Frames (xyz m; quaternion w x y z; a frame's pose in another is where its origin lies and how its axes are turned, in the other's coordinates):
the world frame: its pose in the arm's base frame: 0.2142 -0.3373 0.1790 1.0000 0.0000 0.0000 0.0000
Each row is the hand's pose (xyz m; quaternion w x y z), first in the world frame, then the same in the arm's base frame.
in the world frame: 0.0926 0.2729 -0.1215 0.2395 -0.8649 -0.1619 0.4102
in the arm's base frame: 0.3068 -0.0644 0.0575 0.2395 -0.8649 -0.1619 0.4102
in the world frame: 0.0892 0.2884 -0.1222 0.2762 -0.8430 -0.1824 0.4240
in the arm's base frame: 0.3034 -0.0489 0.0568 0.2762 -0.8430 -0.1824 0.4240
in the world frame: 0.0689 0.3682 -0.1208 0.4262 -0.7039 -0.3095 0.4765
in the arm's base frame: 0.2831 0.0309 0.0582 0.4262 -0.7039 -0.3095 0.4765
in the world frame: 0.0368 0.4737 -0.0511 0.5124 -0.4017 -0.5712 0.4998
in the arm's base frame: 0.2510 0.1364 0.1279 0.5124 -0.4017 -0.5712 0.4998
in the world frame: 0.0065 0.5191 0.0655 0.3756 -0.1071 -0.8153 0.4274
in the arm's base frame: 0.2207 0.1818 0.2445 0.3756 -0.1071 -0.8153 0.4274
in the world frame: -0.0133 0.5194 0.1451 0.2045 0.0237 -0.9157 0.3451
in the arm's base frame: 0.2009 0.1821 0.3241 0.2045 0.0237 -0.9157 0.3451
